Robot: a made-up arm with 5 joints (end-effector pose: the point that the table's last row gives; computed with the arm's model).
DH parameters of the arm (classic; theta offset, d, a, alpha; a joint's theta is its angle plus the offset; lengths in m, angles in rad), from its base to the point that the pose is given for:
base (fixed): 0 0.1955 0 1.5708
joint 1: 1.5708 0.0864 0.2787 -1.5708
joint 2: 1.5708 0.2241 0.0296 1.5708
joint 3: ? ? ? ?
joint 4: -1.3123 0 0.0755 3.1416
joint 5: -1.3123 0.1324 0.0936 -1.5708
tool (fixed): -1.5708 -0.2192 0 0
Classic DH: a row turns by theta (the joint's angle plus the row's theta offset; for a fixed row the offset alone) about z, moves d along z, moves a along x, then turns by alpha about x.
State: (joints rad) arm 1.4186 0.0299 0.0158 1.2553 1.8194
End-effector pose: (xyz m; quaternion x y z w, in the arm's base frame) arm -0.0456 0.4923 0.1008 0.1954 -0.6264 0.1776 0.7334
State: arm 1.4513 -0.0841 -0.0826 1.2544 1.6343
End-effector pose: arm -0.0664 0.4769 0.1544 0.1990 -0.6498 0.1219 0.7234
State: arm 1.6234 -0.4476 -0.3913 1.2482 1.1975
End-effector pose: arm -0.1619 0.3996 0.2533 0.2698 -0.6647 0.0106 0.6967
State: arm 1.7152 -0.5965 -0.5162 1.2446 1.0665
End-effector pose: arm -0.2006 0.3635 0.2613 0.3101 -0.6522 -0.0028 0.6917
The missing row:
joint 3: 0 -0.0997 0.2826 -1.5708
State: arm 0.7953 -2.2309 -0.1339 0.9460 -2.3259
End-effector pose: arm -0.3365 -0.3931 0.4493 -0.4814 -0.3118 -0.1351 0.8079
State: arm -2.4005 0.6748 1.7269 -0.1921 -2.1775
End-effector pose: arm 0.3287 0.0193 0.2709 0.3332 -0.0233 0.8065 0.4879
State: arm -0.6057 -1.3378 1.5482 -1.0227 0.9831
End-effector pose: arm -0.2314 -0.1755 0.9340 -0.8760 -0.1972 -0.4182 0.1372
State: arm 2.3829 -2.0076 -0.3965 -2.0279 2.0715
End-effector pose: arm -0.1022 -0.0088 -0.0744 -0.1236 -0.8441 -0.0436 0.5200
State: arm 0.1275 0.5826 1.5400 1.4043 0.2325
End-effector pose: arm -0.4029 -0.0992 0.0976 -0.5934 -0.2310 0.6296 0.4452
